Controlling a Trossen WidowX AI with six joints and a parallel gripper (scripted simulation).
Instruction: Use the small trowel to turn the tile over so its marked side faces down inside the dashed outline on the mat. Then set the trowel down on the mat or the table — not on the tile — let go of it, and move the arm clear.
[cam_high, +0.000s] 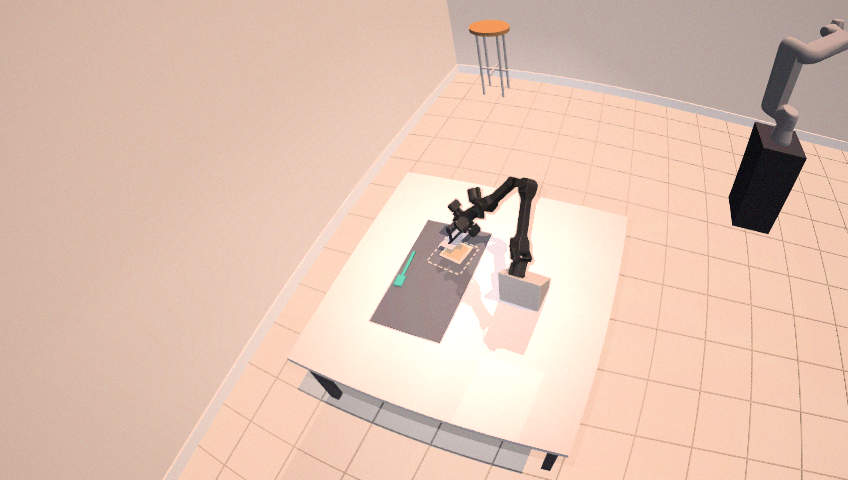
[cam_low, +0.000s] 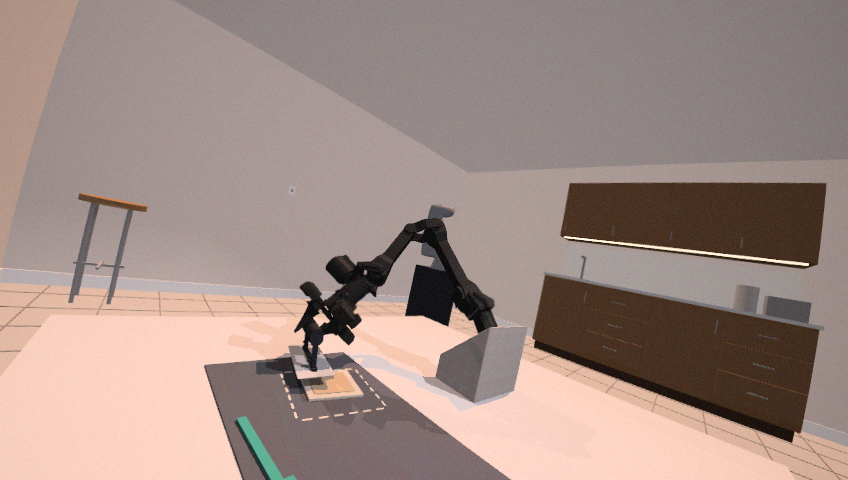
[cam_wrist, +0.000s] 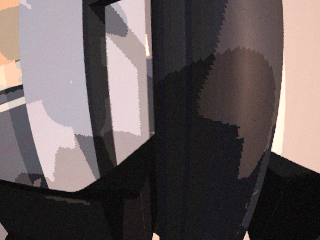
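My gripper tip is 27 cm to the right of the dark mat, 9 cm above it and 1 cm short of it. The rest, counted from my gripper tip: square tile (11 cm to the left, 7 cm below, 4 cm behind); trowel (3 cm behind, 1 cm below); green strip (29 cm to the left, 15 cm ahead, 7 cm below).
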